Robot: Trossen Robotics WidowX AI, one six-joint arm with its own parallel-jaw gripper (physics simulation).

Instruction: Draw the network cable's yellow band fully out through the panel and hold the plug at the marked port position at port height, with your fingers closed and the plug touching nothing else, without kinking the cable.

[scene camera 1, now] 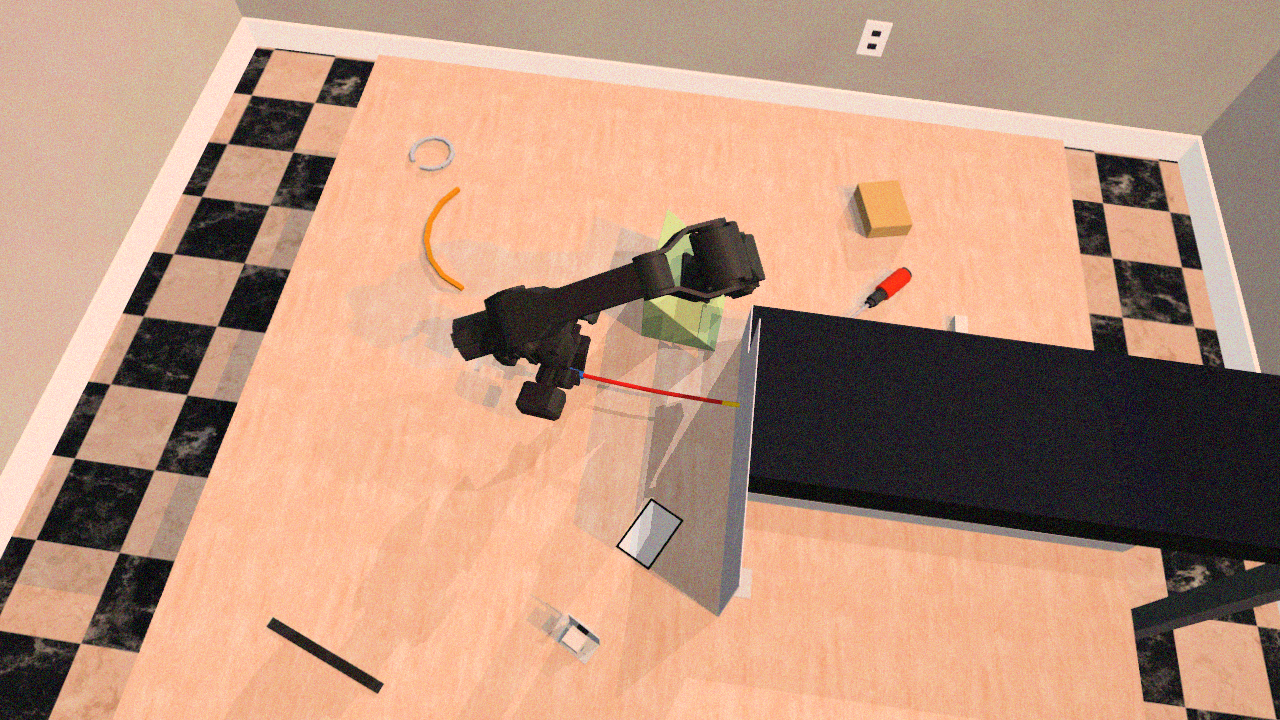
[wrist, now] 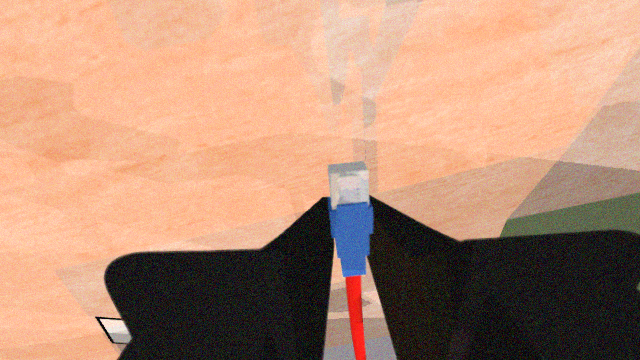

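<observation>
Red screwdriver: out of frame in the wrist view; visible in scene camera 1 point(892, 284). My gripper: visible in scene camera 1 and the wrist view. On my gripper, point(scene camera 1: 579, 360) and point(wrist: 397, 338): same spot.
</observation>
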